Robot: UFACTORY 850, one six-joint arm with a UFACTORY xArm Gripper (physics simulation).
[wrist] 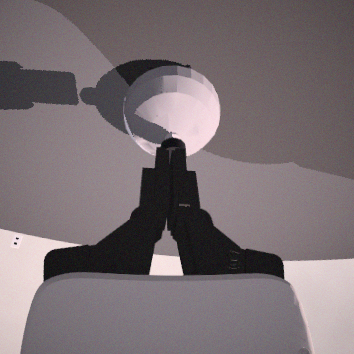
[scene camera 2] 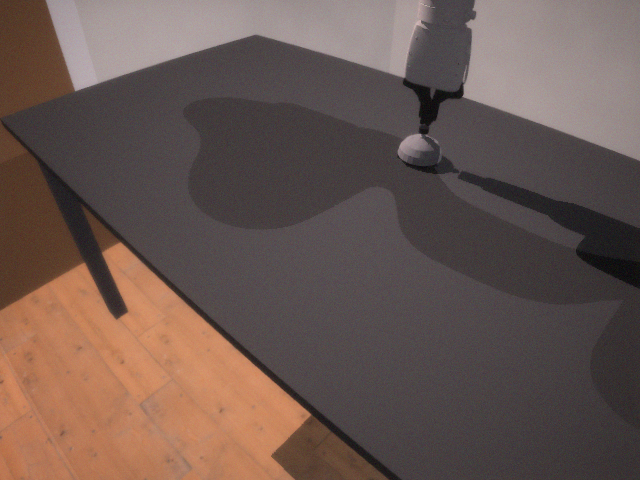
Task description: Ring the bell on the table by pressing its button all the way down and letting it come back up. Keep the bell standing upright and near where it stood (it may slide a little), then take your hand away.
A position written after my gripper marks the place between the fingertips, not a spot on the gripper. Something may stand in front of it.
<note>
In view: my gripper (scene camera 2: 426,122) and a bell (scene camera 2: 415,150).
The bell shows as well in the wrist view (wrist: 167,101). My gripper is seen too in the wrist view (wrist: 167,164).
</note>
